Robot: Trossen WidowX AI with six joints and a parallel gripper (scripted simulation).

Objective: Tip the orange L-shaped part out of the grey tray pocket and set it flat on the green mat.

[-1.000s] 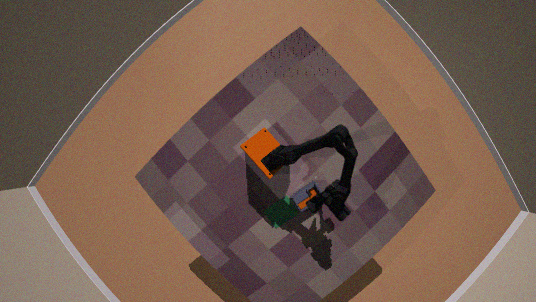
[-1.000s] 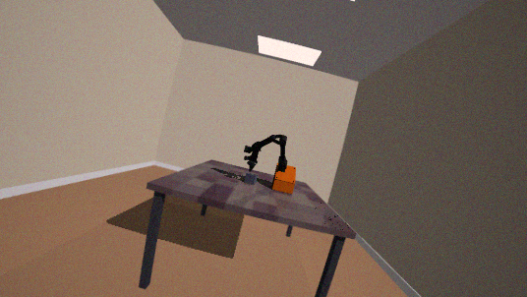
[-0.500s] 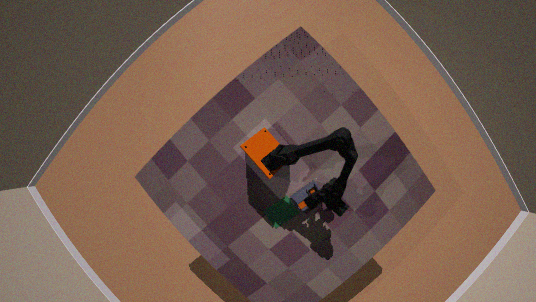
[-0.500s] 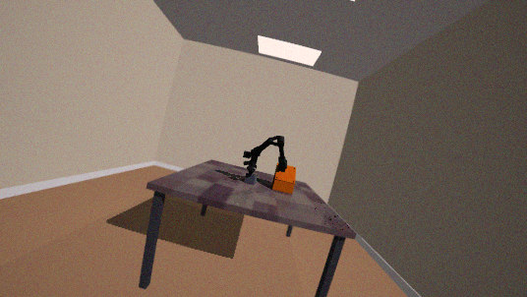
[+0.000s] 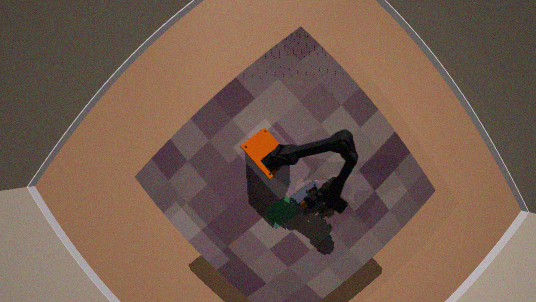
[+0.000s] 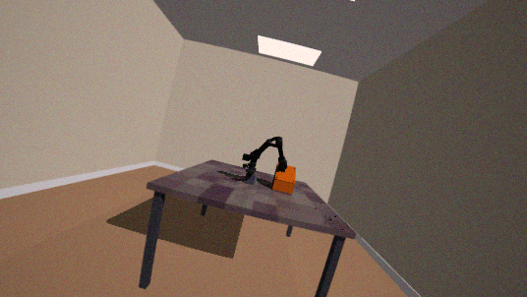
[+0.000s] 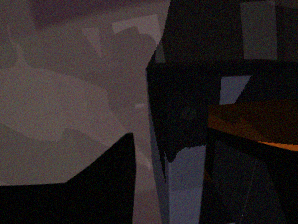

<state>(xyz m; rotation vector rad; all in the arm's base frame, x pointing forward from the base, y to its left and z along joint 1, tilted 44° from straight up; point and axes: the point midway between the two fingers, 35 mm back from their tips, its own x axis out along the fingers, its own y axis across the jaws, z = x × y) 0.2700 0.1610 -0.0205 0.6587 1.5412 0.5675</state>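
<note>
Now: the orange L-shaped part 6 cm to the right of my gripper tip, 1 cm behind it and 1 cm above it. The rest, counted from my gripper tip: green mat (22 cm to the right, 6 cm below, 3 cm behind).
</note>
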